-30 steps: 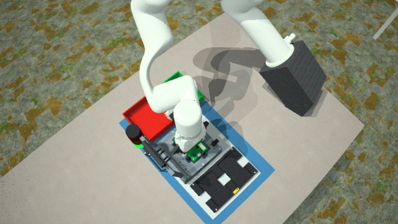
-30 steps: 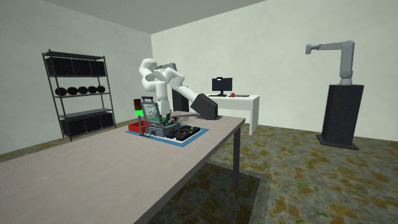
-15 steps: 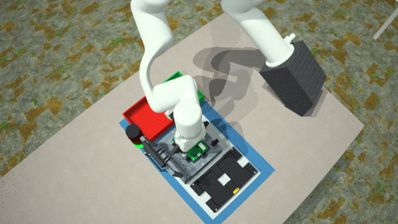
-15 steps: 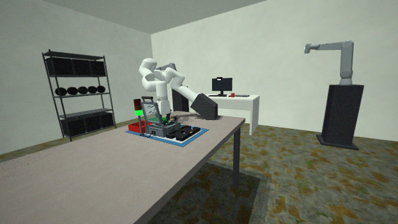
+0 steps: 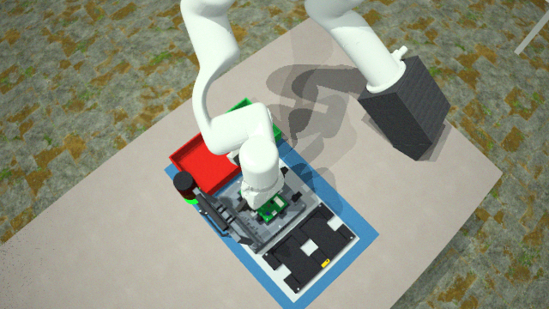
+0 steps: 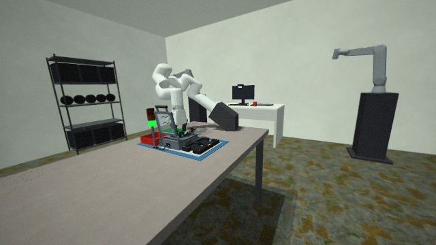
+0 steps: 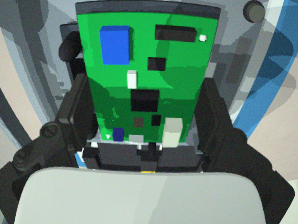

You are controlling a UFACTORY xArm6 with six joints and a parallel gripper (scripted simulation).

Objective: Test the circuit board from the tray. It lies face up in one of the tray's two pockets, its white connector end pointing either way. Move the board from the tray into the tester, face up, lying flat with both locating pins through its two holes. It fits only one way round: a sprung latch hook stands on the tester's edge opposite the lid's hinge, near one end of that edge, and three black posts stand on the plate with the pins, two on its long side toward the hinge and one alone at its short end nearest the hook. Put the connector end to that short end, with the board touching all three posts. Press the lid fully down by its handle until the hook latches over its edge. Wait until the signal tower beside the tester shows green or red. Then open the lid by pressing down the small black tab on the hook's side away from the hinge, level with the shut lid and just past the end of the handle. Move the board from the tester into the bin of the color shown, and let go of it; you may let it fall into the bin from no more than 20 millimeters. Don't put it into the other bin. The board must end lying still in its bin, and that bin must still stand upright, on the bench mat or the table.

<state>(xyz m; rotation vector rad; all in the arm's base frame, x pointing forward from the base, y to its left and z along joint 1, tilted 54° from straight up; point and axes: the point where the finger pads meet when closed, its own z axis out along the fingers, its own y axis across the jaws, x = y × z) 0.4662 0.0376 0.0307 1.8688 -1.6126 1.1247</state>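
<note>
The green bin is 11 cm behind my hand, 20 cm to the right of it and 7 cm below it. Also, from my hand: green circuit board 1 cm below; then black latch hook 6 cm behind, 6 cm to the left; then tester lid 12 cm ahead, 10 cm above.
</note>
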